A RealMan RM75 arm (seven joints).
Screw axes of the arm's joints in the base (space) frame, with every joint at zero. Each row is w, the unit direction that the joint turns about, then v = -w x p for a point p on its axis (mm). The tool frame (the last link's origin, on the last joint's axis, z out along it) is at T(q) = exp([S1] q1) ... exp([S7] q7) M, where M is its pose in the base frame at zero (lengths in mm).
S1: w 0 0 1 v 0 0 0
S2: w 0 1 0 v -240.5 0 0
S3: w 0 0 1 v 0 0 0
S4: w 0 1 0 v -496.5 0 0
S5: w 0 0 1 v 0 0 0
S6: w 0 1 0 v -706.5 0 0
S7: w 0 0 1 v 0 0 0
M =
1 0 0 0
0 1 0 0
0 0 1 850.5
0 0 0 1
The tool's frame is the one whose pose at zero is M.
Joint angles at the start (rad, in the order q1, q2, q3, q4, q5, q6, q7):
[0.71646 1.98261 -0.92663 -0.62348 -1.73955 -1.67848 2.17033]
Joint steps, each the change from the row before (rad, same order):
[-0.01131 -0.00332 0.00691 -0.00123 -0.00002 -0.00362 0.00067]
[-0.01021 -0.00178 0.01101 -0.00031 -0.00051 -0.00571 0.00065]
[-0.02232 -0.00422 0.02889 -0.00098 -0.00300 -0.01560 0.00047]
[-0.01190 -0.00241 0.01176 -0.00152 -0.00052 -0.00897 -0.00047]
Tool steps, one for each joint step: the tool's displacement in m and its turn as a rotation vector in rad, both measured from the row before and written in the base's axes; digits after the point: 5 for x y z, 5 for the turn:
[0.00443 -0.00133 0.00245 0.00456 0.00247 -0.01173]
[0.00389 -0.00145 0.00235 0.00412 0.00645 -0.01173]
[0.00865 -0.00345 0.00591 0.01056 0.01555 -0.02461]
[0.00429 -0.00219 0.00290 0.00430 0.00674 -0.00989]

